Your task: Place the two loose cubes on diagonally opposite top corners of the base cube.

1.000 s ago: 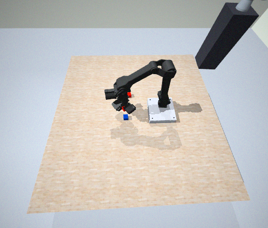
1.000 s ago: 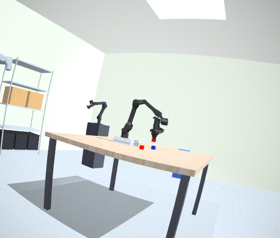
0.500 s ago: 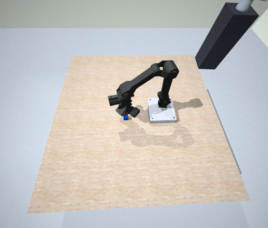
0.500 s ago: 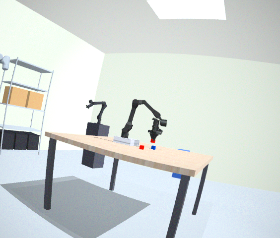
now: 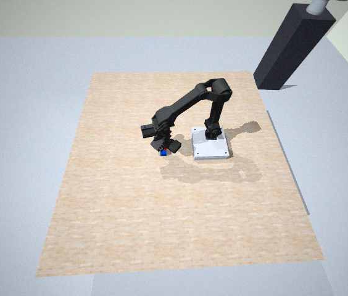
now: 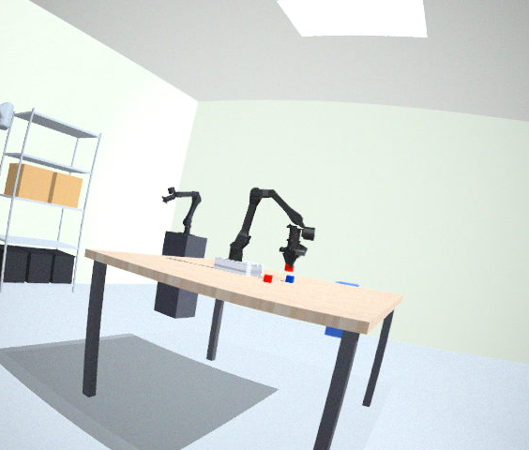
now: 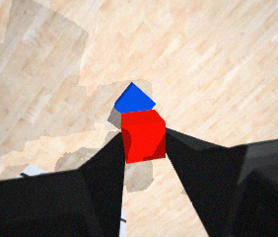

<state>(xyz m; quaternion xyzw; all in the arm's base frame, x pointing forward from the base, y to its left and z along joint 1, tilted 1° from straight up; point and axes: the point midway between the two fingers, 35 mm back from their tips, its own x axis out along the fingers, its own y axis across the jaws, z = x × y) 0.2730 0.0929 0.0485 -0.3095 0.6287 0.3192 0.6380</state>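
Now: the blue cube 1 cm ahead of my gripper tip, 1 cm to the left of it and 6 cm below it.
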